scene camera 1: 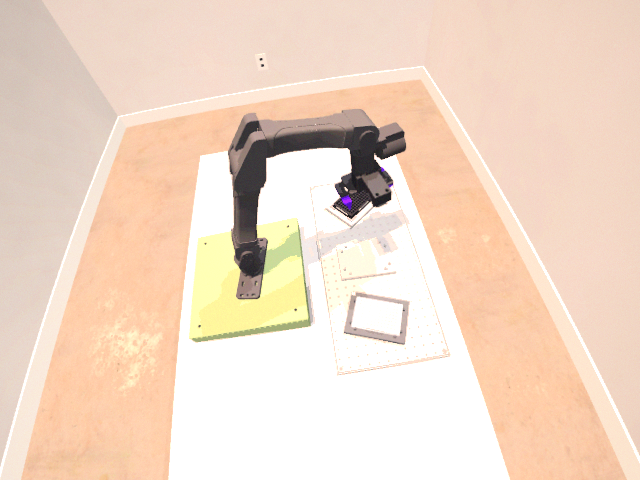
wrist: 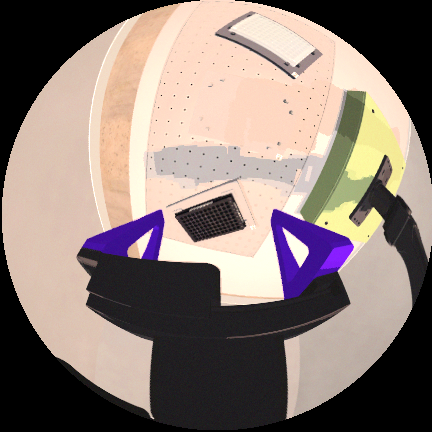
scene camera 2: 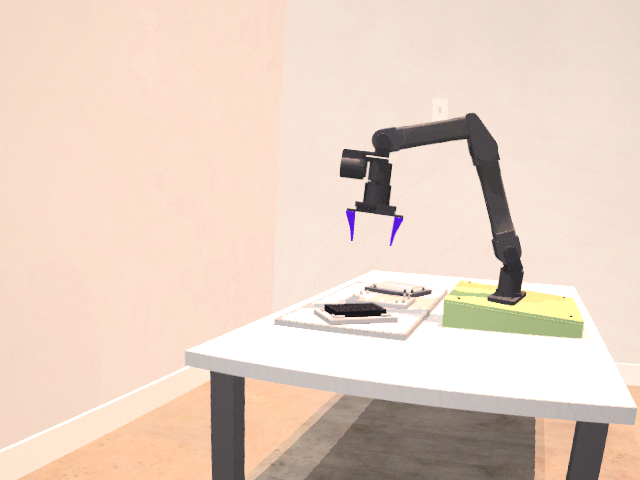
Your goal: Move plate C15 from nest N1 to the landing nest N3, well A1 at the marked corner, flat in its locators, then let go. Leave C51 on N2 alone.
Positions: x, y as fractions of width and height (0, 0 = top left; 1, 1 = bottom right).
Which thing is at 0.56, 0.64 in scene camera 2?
A black well plate.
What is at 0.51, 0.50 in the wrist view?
A black well plate.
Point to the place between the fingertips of my gripper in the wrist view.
0.50, 0.50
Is my gripper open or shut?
Open.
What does my gripper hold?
Nothing.
